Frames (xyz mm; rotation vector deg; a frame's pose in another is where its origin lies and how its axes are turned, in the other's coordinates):
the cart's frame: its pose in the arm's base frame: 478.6 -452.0 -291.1 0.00 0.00 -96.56
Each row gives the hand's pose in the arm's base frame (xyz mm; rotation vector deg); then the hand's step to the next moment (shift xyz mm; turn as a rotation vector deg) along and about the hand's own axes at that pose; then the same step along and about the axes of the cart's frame.
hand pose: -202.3 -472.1 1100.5 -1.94 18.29 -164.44
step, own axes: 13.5 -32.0 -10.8 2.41 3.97 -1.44
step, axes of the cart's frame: -26.5 -24.7 -3.6 4.18 -0.95 -2.29
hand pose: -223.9 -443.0 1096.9 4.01 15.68 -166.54
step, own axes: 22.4 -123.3 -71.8 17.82 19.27 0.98
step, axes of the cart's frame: -120.7 -61.6 -49.9 23.81 -10.45 -3.69
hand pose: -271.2 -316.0 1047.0 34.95 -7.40 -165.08
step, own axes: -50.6 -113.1 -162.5 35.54 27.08 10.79
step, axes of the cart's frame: -123.5 79.0 -142.3 36.71 -27.65 -0.73
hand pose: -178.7 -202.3 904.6 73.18 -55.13 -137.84
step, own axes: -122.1 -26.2 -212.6 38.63 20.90 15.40
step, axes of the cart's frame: -16.0 244.9 -23.3 32.22 -33.22 -4.94
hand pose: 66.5 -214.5 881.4 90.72 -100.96 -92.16
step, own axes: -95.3 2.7 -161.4 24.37 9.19 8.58
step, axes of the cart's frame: -11.0 158.5 99.5 19.71 -18.08 -6.04
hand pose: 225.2 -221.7 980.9 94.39 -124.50 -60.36
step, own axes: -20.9 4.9 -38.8 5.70 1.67 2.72
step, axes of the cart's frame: -6.6 24.8 36.1 4.38 -4.30 -2.24
